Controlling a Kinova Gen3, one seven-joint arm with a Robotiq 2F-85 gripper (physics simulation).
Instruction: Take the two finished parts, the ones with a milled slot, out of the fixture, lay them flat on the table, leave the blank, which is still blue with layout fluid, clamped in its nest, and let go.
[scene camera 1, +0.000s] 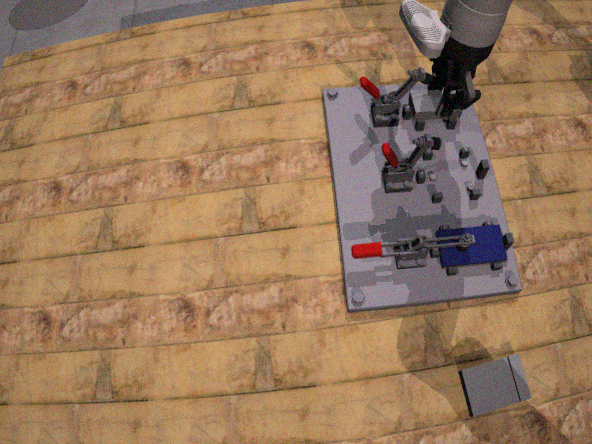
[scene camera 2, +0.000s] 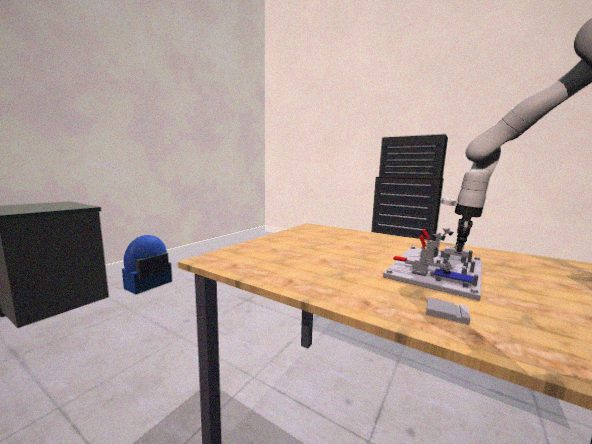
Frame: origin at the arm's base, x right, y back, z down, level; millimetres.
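Seen in the pictures: gripper, fingertip midpoint: (scene camera 1: 438, 102) (scene camera 2: 458, 250).
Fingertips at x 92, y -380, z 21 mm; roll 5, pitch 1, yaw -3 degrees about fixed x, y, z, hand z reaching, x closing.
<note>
Pixels of each thing's top centre, then the offset from my fingertips to it. "*": a spot on its surface instead. Level surfaces: height alone.
- fixture plate, middle of its top: (scene camera 1: 417, 179) (scene camera 2: 436, 265) dy -50, dx -109, dz +31 mm
- grey finished part, middle of its top: (scene camera 1: 435, 100) (scene camera 2: 457, 248) dy -5, dx +0, dz -6 mm
- blue blank, middle of its top: (scene camera 1: 472, 244) (scene camera 2: 453, 274) dy +0, dx -220, dz +15 mm
- far clamp, surface spot: (scene camera 1: 385, 110) * dy -82, dx -8, dz +0 mm
- middle clamp, surface spot: (scene camera 1: 398, 177) * dy -84, dx -118, dz +3 mm
- wooden table, its level: dz +46 mm
My gripper (scene camera 1: 452, 102) (scene camera 2: 459, 246) points down over the far nest of the fixture plate (scene camera 1: 357, 200) (scene camera 2: 397, 274). It is shut on a grey finished part (scene camera 1: 424, 104), at or slightly above that nest; fingers and pins hide some of it. The other finished part (scene camera 1: 490, 387) (scene camera 2: 444, 308) lies flat on the table in front of the plate, its slot near its right end. The blue blank (scene camera 1: 485, 247) (scene camera 2: 452, 275) sits in the near nest under the lowered arm of its clamp (scene camera 1: 412, 245). The middle nest holds no part.
The far clamp (scene camera 1: 385, 110) and middle clamp (scene camera 1: 398, 177) have raised arms and red handles; the far arm reaches close to my gripper. Locating pins stand around the nests. Bolt heads sit at the plate's corners. A black cabinet (scene camera 2: 407, 205) stands behind the wooden table (scene camera 2: 300, 260).
</note>
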